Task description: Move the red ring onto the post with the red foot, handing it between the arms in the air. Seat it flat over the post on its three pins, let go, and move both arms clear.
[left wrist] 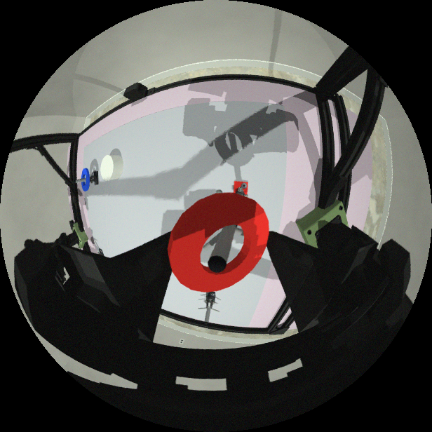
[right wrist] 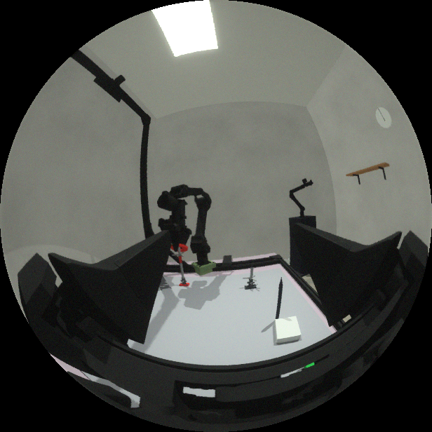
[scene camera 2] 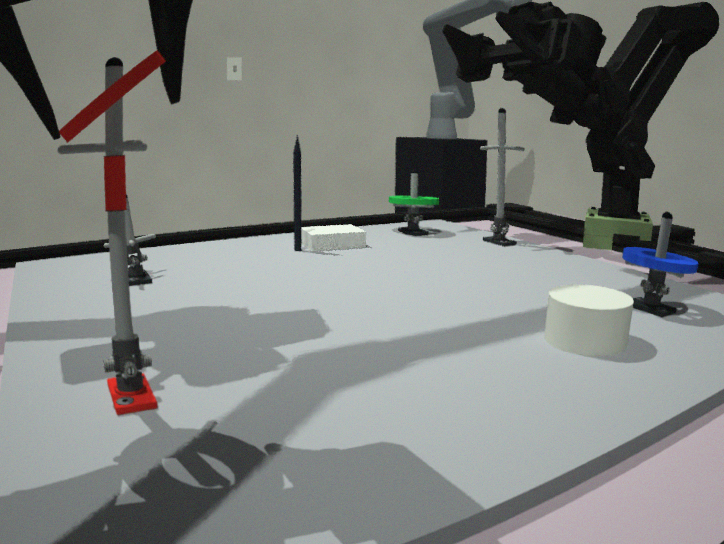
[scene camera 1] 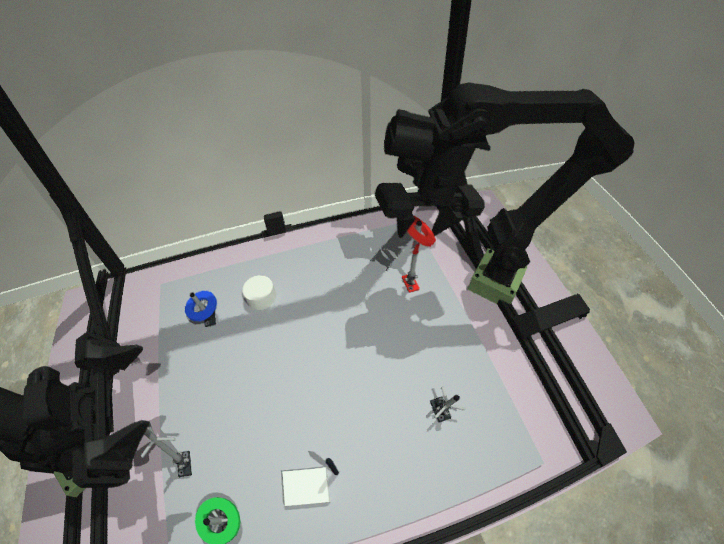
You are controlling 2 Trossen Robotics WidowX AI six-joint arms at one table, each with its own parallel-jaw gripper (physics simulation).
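Pixels of known places: left gripper, fingertip midpoint: (scene camera 2: 117, 120) (scene camera 1: 416, 235); right gripper, fingertip midpoint: (scene camera 2: 469, 21) (scene camera 1: 142, 382); left arm's base at its link origin: (scene camera 1: 500, 271); right arm's base at its link origin: (scene camera 2: 618, 214).
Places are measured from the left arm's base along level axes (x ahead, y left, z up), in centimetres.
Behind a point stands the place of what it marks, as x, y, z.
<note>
The red ring (scene camera 1: 431, 236) @[11.4, -13.3, 12.9] (scene camera 2: 87, 114) @[9.0, -16.8, 12.9] (left wrist: 187, 250) (right wrist: 184, 247) is tilted around the upper shaft of the post (scene camera 1: 413, 266) @[11.9, -15.7, 3.5] (scene camera 2: 119, 263) @[11.3, -16.3, 4.7] (right wrist: 182, 269), whose black tip shows through its hole. In scene camera 2 its low left edge is just above the pins (scene camera 2: 137, 145) @[10.7, -18.7, 11.2]; contact is unclear. The post stands on its red foot (scene camera 1: 410, 284) @[11.9, -15.8, -2.6] (scene camera 2: 140, 402) @[10.1, -17.9, -2.9] (left wrist: 241, 186) (right wrist: 184, 284). My left gripper (scene camera 1: 421, 232) @[12.2, -15.8, 12.5] (scene camera 2: 115, 119) @[12.2, -15.8, 12.5] (left wrist: 223, 237) is shut on the ring at opposite edges. My right gripper (scene camera 1: 143, 387) @[58.9, -25.7, 24.7] (scene camera 2: 455, 53) (right wrist: 233, 233) is open and empty, far from the ring.
A blue ring (scene camera 1: 191, 312) @[44.7, -47.6, 1.6] (scene camera 2: 635, 256) @[39.9, -44.9, 1.8] and a green ring (scene camera 1: 217, 535) @[70.2, -14.9, 1.5] (scene camera 2: 430, 200) @[66.8, -19.3, 1.6] sit on other posts. A white cylinder (scene camera 1: 258, 292) @[32.4, -40.0, 0.1] (scene camera 2: 588, 321) @[28.4, -41.0, -0.9], a white block (scene camera 1: 305, 487) @[56.4, -9.3, -1.4] (scene camera 2: 336, 238) @[54.0, -10.9, -2.1] and a dark spike (scene camera 2: 297, 193) @[51.1, -7.2, 3.6] (right wrist: 279, 297) stand on the mat. A bare post (scene camera 1: 166, 447) @[65.2, -28.6, 6.0] is near my right gripper.
</note>
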